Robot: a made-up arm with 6 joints. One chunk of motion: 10 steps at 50 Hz.
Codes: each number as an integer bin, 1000 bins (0 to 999) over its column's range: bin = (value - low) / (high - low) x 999, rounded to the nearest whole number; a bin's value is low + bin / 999 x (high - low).
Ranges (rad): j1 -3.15..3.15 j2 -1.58..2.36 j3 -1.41..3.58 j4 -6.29..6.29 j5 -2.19..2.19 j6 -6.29..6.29
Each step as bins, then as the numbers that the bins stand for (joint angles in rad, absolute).
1 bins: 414 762 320 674 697 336
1 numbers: -0.5392 1.4253 0.1884 2.1974 0.8659 -2.0589
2 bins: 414 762 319 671 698 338
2 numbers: -0.5392 1.4253 0.1834 2.1596 0.8703 -2.0337
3 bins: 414 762 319 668 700 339
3 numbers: -0.5392 1.4253 0.1834 2.1219 0.8791 -2.0211
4 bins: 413 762 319 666 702 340
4 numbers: -0.5455 1.4253 0.1834 2.0967 0.8878 -2.0085
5 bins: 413 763 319 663 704 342
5 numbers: -0.5455 1.4292 0.1834 2.0589 0.8966 -1.9833
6 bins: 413 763 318 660 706 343
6 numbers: -0.5455 1.4292 0.1784 2.0211 0.9054 -1.9707
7 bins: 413 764 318 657 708 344
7 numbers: -0.5455 1.4332 0.1784 1.9833 0.9141 -1.9581
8 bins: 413 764 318 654 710 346
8 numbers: -0.5455 1.4332 0.1784 1.9456 0.9229 -1.9330
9 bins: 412 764 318 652 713 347
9 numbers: -0.5518 1.4332 0.1784 1.9204 0.9361 -1.9204
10 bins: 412 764 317 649 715 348
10 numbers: -0.5518 1.4332 0.1734 1.8826 0.9448 -1.9078
